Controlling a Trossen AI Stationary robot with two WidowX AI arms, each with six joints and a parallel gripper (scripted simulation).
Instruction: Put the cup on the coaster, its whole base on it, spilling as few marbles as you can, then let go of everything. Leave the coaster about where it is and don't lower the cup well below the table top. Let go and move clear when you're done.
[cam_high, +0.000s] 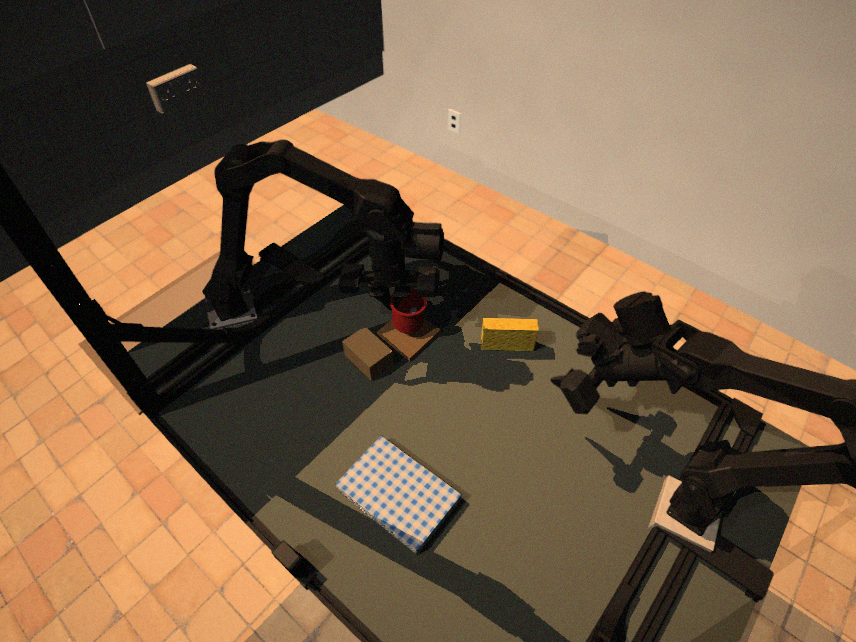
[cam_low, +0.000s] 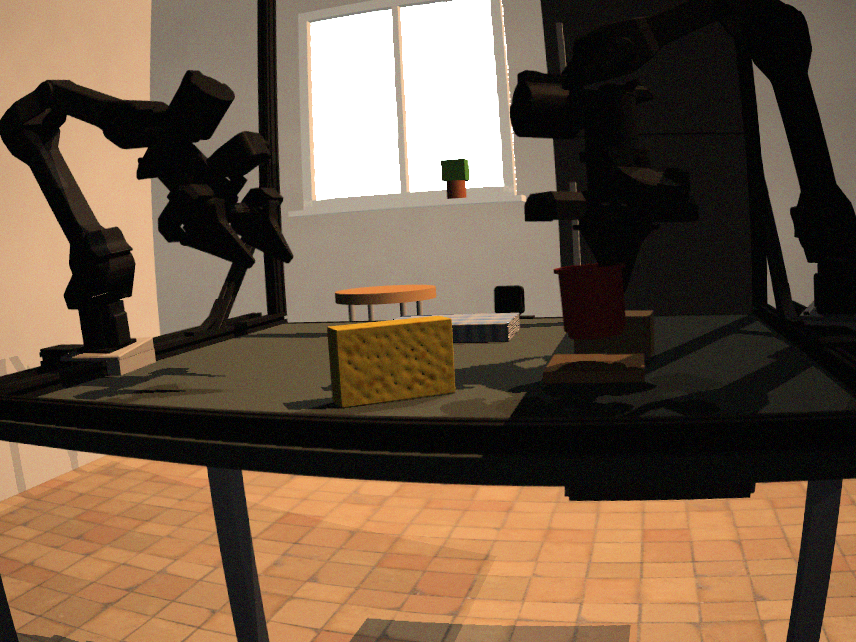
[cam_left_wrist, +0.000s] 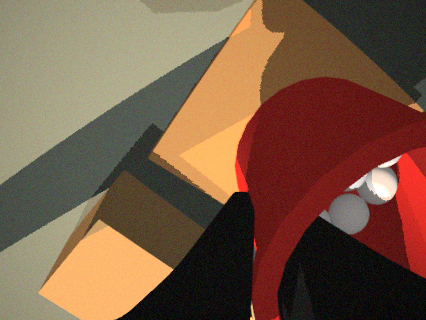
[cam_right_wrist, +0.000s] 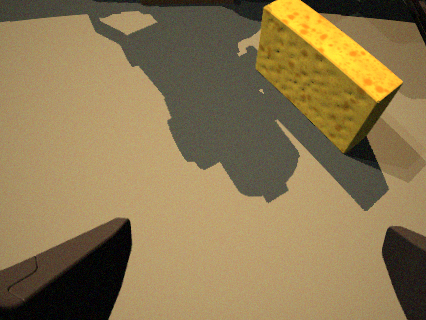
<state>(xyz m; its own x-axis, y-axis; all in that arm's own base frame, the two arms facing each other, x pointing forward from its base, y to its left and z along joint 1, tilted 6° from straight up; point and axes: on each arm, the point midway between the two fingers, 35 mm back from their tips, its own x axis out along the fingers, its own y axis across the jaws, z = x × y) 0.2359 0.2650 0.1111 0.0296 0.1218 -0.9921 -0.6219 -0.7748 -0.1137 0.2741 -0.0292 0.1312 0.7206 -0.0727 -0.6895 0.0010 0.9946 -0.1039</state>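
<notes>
Right now the red cup is 1 cm ahead of my left hand, 3 cm to the right of it and 4 cm below it. Round my left hand: brown coaster 1 cm ahead, 3 cm to the right, 11 cm below; then brown block 9 cm behind, 1 cm to the left, 9 cm below.
</notes>
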